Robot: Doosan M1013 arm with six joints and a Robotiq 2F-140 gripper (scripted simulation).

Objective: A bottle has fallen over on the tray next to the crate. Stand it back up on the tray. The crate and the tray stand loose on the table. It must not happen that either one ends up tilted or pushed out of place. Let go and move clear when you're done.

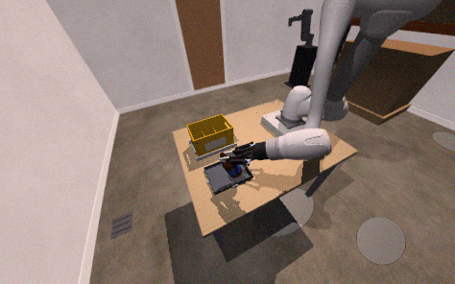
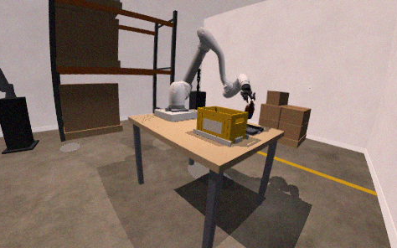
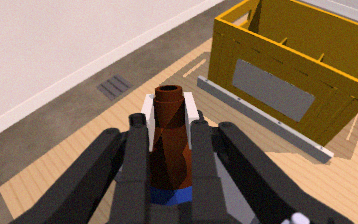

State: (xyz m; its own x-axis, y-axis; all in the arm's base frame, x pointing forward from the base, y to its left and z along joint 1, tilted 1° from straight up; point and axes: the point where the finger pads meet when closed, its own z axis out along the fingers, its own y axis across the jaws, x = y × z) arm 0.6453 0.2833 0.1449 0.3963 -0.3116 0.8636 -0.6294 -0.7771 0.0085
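The brown bottle is 1 cm behind my hand, 1 cm to the left of it and 6 cm below it. From my hand the other things lie so: yellow crate (1 cm ahead, 33 cm to the right, 13 cm below); dark grey tray (1 cm behind, 4 cm to the right, 20 cm below).
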